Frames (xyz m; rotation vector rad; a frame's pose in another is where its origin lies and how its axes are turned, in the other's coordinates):
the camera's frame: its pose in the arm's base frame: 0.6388 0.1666 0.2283 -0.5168 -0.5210 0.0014
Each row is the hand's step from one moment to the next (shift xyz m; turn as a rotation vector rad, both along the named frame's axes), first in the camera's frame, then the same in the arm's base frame.
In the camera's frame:
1: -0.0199 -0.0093 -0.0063 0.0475 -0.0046 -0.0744
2: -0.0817 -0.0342 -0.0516 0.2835 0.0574 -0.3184
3: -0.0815 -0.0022 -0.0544 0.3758 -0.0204 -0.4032
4: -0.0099 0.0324 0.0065 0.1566 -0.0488 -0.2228
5: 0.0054 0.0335 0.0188 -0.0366 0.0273 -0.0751
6: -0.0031 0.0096 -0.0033 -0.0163 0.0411 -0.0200
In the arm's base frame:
1: -0.0155 -0.0137 -0.0097 0.0762 -0.0329 -0.0305
2: -0.0509 -0.0648 -0.0610 0.4055 -0.0631 -0.1288
3: -0.0453 -0.0382 -0.0781 0.5163 -0.1590 -0.1112
4: -0.0076 0.0300 -0.0152 0.2361 -0.1272 -0.0680
5: 0.0000 0.0388 0.0007 0.0074 -0.0163 -0.0860
6: 0.0001 0.0064 -0.0085 0.0006 0.0243 -0.0420

